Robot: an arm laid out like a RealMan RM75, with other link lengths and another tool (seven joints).
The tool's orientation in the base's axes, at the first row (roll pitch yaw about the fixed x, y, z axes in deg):
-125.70, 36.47, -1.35
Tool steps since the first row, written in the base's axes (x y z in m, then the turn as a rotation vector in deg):
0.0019, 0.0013, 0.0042, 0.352, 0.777, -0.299
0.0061, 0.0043, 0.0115, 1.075, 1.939, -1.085
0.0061, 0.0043, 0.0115, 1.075, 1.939, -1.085
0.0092, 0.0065, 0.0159, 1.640, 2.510, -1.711
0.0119, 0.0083, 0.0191, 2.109, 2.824, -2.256
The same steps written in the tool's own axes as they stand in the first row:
-0.0010, -0.0044, -0.0015, 0.446, -0.424, 0.662
-0.0020, -0.0130, -0.0039, 1.472, -0.934, 1.747
-0.0020, -0.0130, -0.0039, 1.472, -0.934, 1.747
-0.0022, -0.0187, -0.0051, 2.288, -1.132, 2.324
-0.0019, -0.0231, -0.0061, 2.983, -1.189, 2.683

